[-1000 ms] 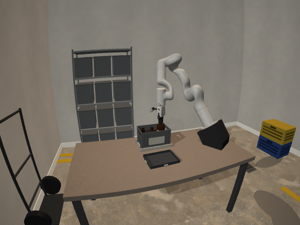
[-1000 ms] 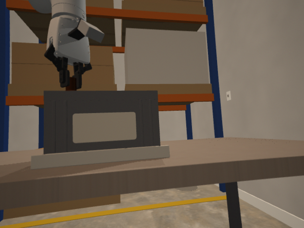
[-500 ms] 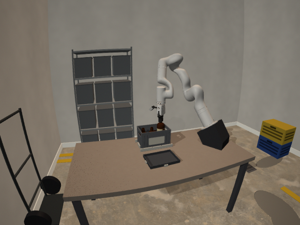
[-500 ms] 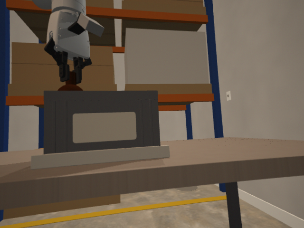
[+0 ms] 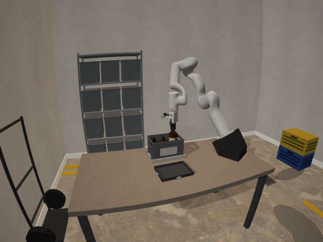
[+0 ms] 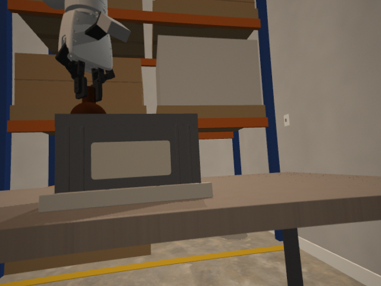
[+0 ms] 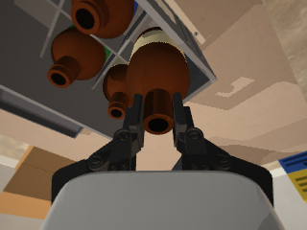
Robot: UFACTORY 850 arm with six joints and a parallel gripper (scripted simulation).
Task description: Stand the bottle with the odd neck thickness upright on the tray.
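Right now the bottle is 70 mm below my hand. The rest, counted from my hand: black tray: 290 mm to the left, 220 mm below, 190 mm ahead; then dark grey crate: 150 mm below, 100 mm ahead, 20 mm to the left.
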